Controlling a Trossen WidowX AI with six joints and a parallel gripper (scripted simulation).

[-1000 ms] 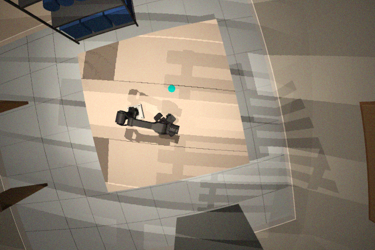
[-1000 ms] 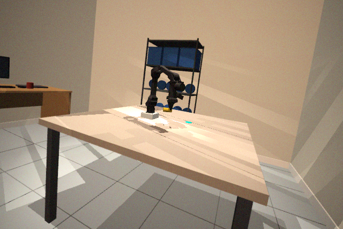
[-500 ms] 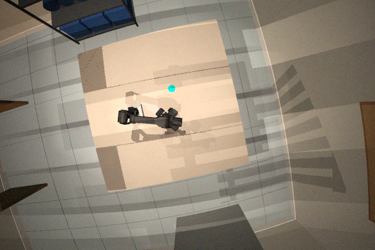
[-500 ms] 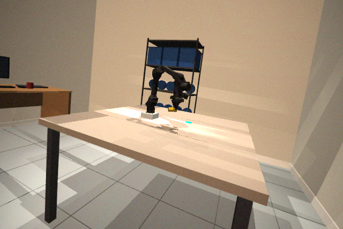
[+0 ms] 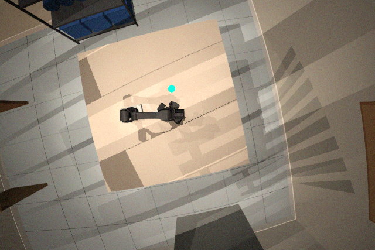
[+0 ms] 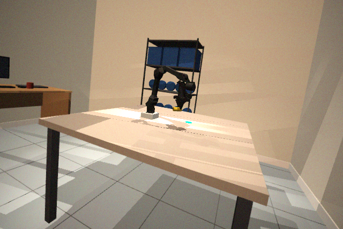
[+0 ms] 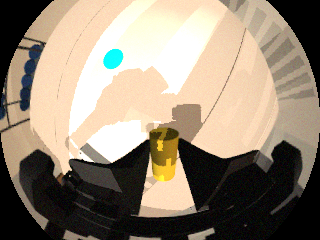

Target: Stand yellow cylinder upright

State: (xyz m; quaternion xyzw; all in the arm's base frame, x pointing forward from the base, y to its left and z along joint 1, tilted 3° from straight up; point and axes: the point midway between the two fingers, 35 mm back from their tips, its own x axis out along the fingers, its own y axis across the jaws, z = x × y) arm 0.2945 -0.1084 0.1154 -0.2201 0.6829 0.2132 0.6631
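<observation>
My gripper tip is 19 cm to the right of the cyan circle, 14 cm above it and 6 cm short of it. From my gripper tip the other things lie so: yellow tall cylinder (2 cm behind, 1 cm to the right).
</observation>
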